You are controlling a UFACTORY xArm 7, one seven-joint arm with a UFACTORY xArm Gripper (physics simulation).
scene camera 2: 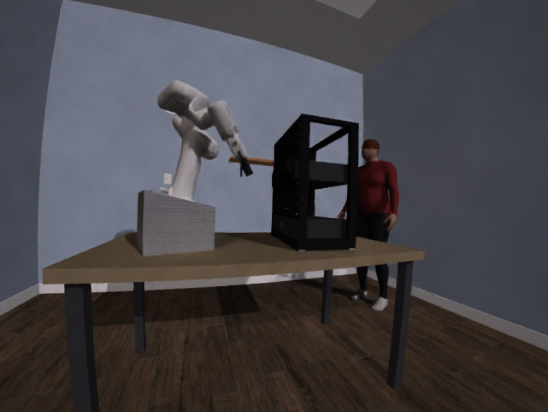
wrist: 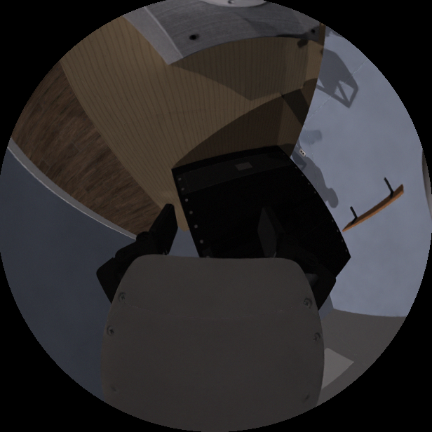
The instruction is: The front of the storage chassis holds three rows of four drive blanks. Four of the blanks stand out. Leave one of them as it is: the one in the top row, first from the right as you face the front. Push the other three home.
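Pixels of known places: gripper, fingertip midpoint: (scene camera 2: pixel 248 171); arm's base at its link origin: (scene camera 2: pixel 180 200).
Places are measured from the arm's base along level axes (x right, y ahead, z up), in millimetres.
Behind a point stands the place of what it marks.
Note:
A tall black rack (scene camera 2: pixel 304 200) {z 18, x 156, y 509 mm} (wrist: pixel 191 212) stands on the table, its front towards the arm. A dark box (scene camera 2: pixel 328 172) {z 154, x 140, y 639 mm} sits at mid height in it and another dark box (scene camera 2: pixel 326 228) {z -107, x 135, y 642 mm} at the bottom. I cannot tell for sure which one is the storage chassis. The rack's front is nearly black in the wrist view, and the drive blanks cannot be made out, so I cannot tell which stand out. My gripper (scene camera 2: pixel 246 174) {z 130, x 90, y 273 mm} (wrist: pixel 217 216) is open and empty. It is in front of the rack, near the mid-height box's level, apart from the rack and tilted downward.
The wooden table (scene camera 2: pixel 240 261) {z -205, x 260, y 217 mm} (wrist: pixel 125 100) carries the grey robot base block (scene camera 2: pixel 177 225) {z -98, x 107, y 0 mm} (wrist: pixel 220 25) behind the gripper. An orange wall shelf (scene camera 2: pixel 260 161) (wrist: pixel 375 209) is on the far wall. A person in a red top (scene camera 2: pixel 378 187) stands beyond the rack.

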